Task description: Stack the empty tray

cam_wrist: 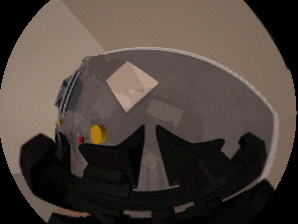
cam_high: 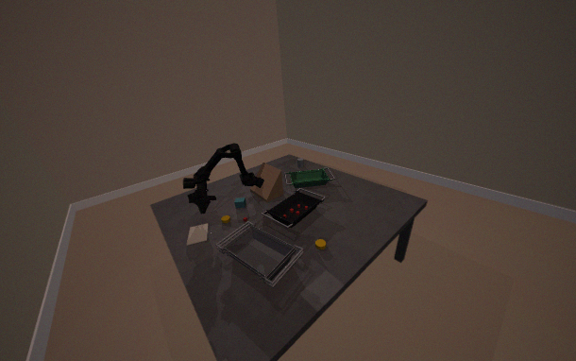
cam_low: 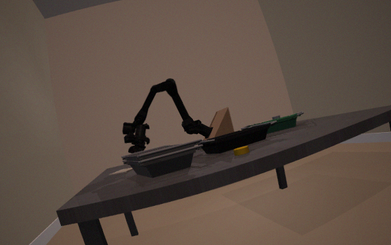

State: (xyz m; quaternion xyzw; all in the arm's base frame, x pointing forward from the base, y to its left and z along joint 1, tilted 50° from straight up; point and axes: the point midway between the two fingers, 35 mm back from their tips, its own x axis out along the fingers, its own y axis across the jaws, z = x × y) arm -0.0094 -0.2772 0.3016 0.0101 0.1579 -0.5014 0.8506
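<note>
Right now my gripper tip is 120 mm short of the pale card, 80 mm to the left of it and 30 mm above it. From my gripper tip the other things lie so: teal cube: 230 mm to the left, 40 mm ahead, 10 mm below; then grey cylinder: 930 mm to the left, 130 mm behind; then green tray: 760 mm to the left, 140 mm ahead, 10 mm above.
</note>
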